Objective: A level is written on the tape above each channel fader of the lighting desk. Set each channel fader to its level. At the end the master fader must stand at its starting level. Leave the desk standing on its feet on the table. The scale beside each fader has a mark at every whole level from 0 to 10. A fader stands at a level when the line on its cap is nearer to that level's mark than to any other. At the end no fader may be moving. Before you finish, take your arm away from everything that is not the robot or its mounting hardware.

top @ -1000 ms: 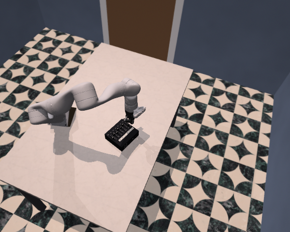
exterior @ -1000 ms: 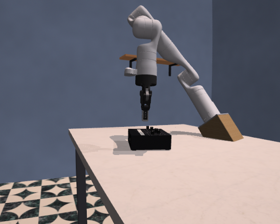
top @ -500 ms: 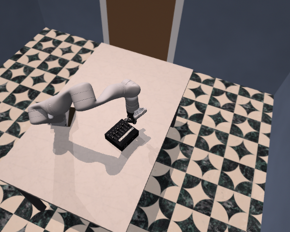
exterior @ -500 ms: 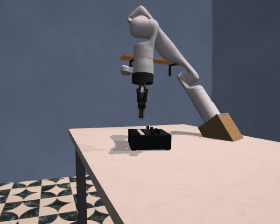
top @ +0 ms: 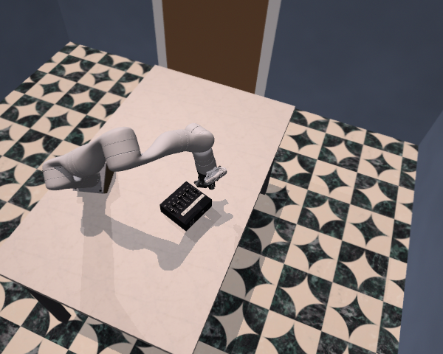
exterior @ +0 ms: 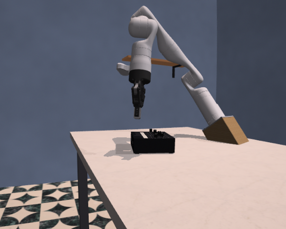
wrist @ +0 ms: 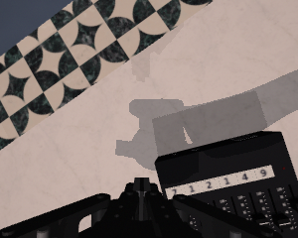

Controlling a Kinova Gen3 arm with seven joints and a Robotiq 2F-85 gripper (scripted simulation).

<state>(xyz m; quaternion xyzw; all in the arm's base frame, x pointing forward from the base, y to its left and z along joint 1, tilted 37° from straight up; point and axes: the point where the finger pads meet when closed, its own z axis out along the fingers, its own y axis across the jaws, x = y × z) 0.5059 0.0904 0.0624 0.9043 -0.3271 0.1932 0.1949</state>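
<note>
The channel 6 cap lies 14 cm behind my hand, 8 cm below it and 7 cm to the right of it. Round my hand: channel 1 cap: 8 cm below, 7 cm behind, 1 cm to the left; then channel 2 cap: 10 cm behind, 8 cm below, 1 cm to the left; then channel 3 cap: 11 cm behind, 8 cm below, 1 cm to the right.
</note>
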